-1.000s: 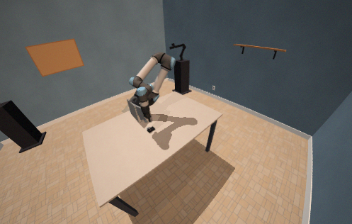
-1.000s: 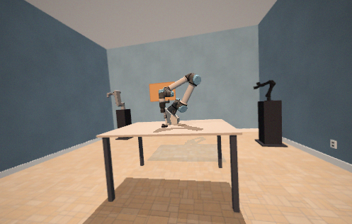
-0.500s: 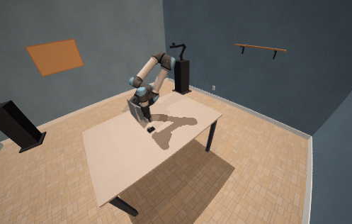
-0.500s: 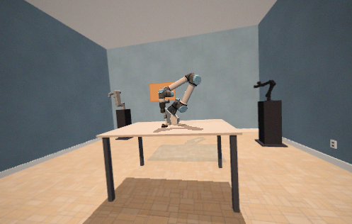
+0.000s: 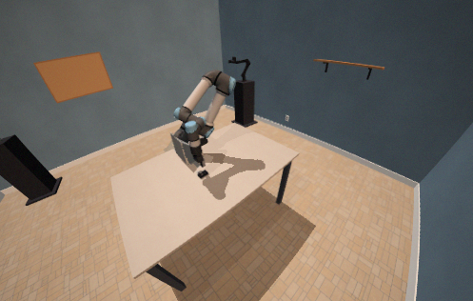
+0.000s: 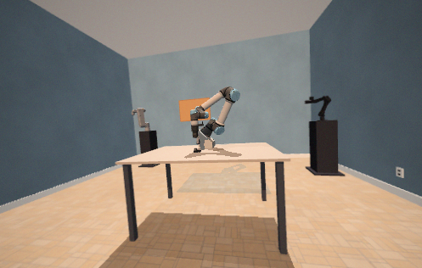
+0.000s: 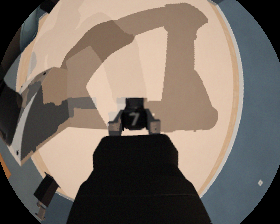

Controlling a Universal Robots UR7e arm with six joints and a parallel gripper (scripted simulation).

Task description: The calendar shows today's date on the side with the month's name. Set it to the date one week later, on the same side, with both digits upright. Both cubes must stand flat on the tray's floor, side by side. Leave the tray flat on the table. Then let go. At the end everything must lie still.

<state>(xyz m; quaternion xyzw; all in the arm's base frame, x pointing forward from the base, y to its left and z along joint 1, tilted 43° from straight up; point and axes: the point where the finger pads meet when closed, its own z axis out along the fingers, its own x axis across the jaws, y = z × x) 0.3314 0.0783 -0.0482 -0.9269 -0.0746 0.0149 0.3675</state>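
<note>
My gripper is now 3 cm to the left of the dark calendar cube and 8 cm above it. From my hand the other things lie so: calendar tray 2 cm to the right, 10 cm below.
</note>
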